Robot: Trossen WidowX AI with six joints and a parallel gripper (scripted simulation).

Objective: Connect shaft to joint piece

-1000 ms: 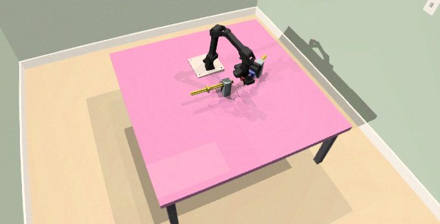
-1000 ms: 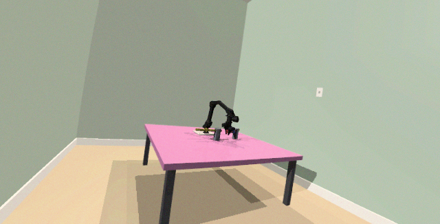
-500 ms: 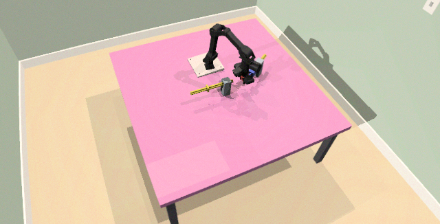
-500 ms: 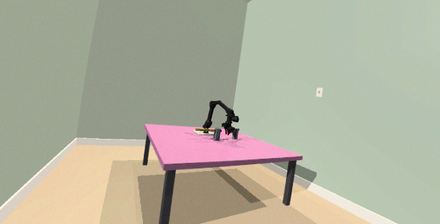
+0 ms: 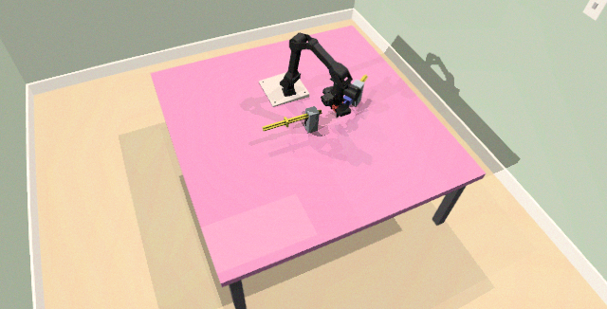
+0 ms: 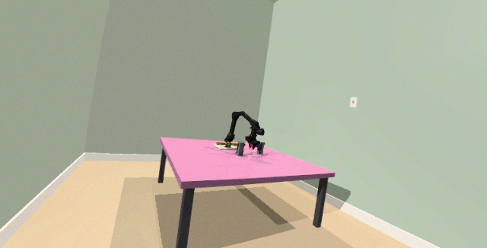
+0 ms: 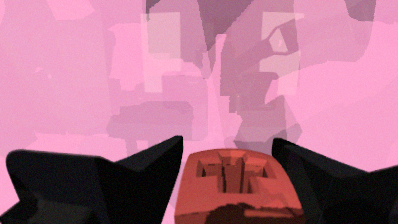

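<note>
Right now my gripper tip is 2 cm to the right of the red square joint piece and 4 cm below it.
</note>
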